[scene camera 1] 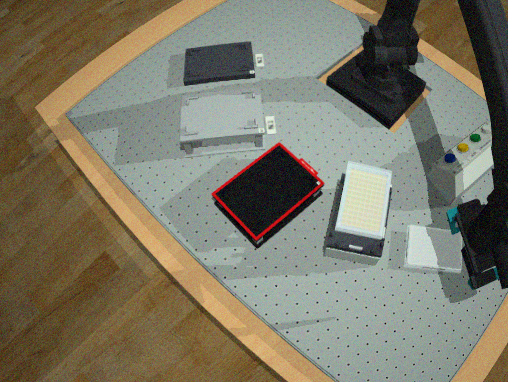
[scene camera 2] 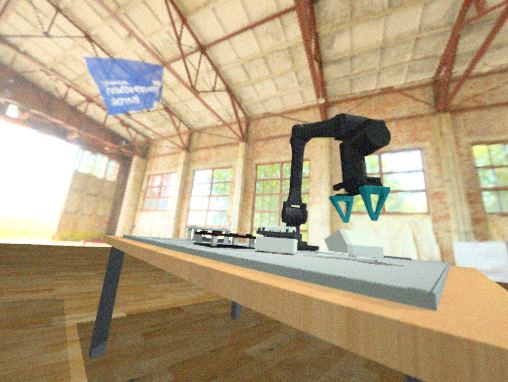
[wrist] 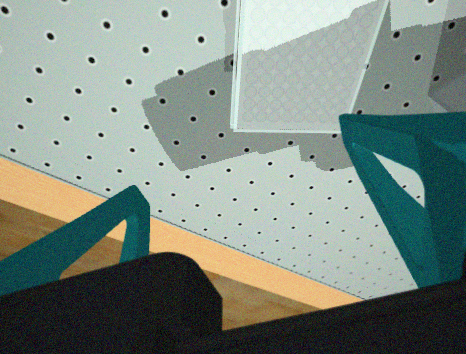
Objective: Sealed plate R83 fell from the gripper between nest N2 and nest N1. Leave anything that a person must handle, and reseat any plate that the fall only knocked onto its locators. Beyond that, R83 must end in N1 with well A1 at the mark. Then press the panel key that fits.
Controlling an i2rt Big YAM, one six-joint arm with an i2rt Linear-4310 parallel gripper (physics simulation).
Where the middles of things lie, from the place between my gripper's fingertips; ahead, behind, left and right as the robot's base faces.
I see the clear well plate [scene camera 1: 427, 248] 30 mm behind my hand, 50 mm to the right of it and 80 mm below it.
